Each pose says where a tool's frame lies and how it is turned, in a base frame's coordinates. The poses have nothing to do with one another.
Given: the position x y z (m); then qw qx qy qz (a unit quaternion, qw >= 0).
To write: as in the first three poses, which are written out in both.
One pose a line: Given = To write
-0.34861, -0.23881, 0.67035, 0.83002, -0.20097, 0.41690, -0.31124 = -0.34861, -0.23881, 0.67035, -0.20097, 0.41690, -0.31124, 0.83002
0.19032, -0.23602, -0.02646, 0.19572, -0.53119, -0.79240, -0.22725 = 0.19032, -0.23602, -0.02646, -0.53119, -0.79240, -0.22725, 0.19572
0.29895, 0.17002, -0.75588, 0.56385, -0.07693, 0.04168, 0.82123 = 0.29895, 0.17002, -0.75588, -0.07693, 0.04168, 0.82123, 0.56385
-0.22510, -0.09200, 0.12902, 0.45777, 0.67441, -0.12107, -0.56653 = -0.22510, -0.09200, 0.12902, 0.67441, -0.12107, -0.56653, 0.45777
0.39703, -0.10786, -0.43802, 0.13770, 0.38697, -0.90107, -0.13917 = 0.39703, -0.10786, -0.43802, 0.38697, -0.90107, -0.13917, 0.13770
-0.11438, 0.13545, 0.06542, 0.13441, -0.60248, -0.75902, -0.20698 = -0.11438, 0.13545, 0.06542, -0.60248, -0.75902, -0.20698, 0.13441
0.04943, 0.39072, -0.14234, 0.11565, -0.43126, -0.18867, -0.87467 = 0.04943, 0.39072, -0.14234, -0.43126, -0.18867, -0.87467, 0.11565
